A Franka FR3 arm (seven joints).
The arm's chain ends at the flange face. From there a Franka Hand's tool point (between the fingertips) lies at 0.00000 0.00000 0.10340 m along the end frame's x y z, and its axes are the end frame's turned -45 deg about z.
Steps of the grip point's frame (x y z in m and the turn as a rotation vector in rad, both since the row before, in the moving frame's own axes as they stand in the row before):
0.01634 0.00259 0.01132 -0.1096 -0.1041 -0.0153
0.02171 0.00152 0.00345 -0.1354 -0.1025 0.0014
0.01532 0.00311 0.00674 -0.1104 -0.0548 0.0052
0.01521 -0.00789 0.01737 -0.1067 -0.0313 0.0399
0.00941 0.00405 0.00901 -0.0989 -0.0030 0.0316
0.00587 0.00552 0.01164 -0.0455 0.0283 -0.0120
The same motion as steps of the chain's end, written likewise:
0.01287 -0.02528 0.01250 -0.1511 0.0039 -0.0153
0.01404 -0.03159 0.00494 -0.1682 0.0233 0.0014
0.00901 -0.02069 0.00752 -0.1168 0.0393 0.0052
-0.00012 -0.02651 0.01801 -0.0976 0.0533 0.0399
0.00264 -0.01134 0.00952 -0.0721 0.0678 0.0316
0.00265 -0.00147 0.01179 -0.0122 0.0522 -0.0120

